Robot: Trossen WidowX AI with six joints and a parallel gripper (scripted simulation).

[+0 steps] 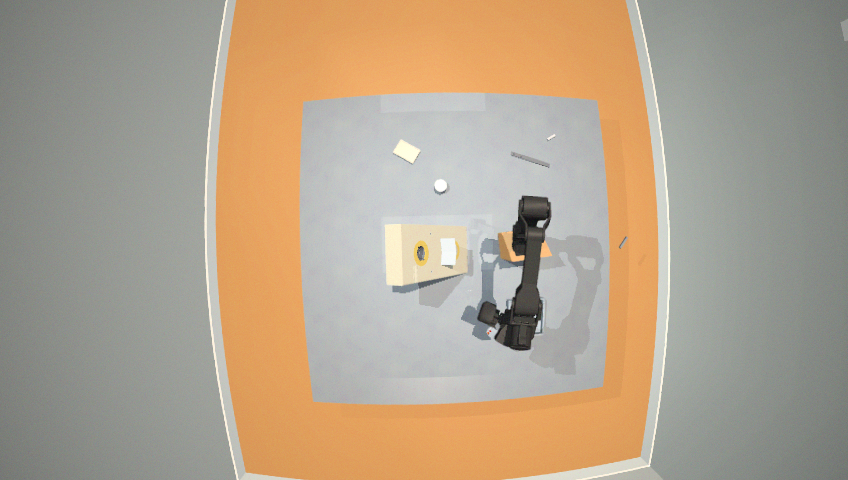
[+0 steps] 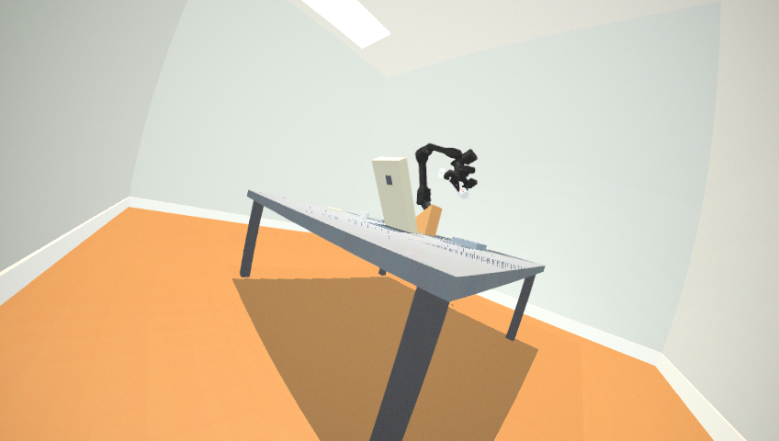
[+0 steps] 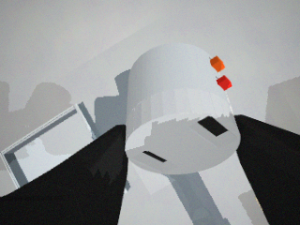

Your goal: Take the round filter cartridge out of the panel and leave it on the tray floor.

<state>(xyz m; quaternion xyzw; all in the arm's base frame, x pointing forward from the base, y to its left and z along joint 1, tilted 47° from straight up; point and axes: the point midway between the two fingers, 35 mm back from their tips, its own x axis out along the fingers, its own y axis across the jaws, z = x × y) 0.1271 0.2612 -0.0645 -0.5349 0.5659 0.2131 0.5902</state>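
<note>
Right now the square tray is 17 cm behind my gripper tip, 5 cm to the left of it and 25 cm below it. Round my gripper tip: round filter cartridge (right at my gripper tip); service panel (19 cm ahead, 26 cm to the right, 9 cm below).
</note>
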